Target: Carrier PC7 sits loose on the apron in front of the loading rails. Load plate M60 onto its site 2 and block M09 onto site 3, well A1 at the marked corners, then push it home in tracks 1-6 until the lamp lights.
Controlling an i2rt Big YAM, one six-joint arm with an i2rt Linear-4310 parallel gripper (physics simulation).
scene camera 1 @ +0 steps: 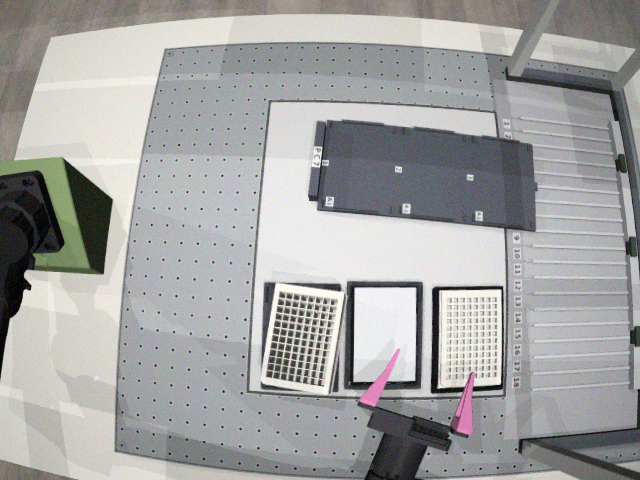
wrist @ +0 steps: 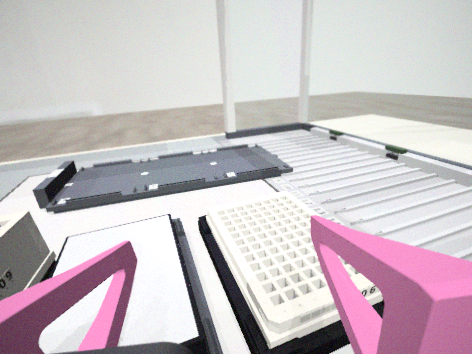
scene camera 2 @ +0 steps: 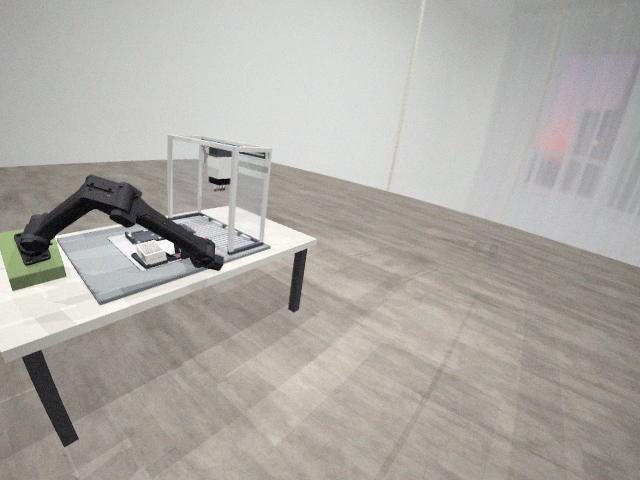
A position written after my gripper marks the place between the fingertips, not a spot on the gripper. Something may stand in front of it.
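I see my gripper [scene camera 1: 436, 360] [wrist: 221, 238]. A dark carrier [scene camera 1: 358, 167] [wrist: 65, 189] rests on a grey perforated deck [scene camera 1: 182, 396] [scene camera 2: 108, 272] [wrist: 24, 169]. There is a glass-walled frame [scene camera 1: 548, 454] as well, and I can also see a pipetting head frame [scene camera 2: 219, 161].
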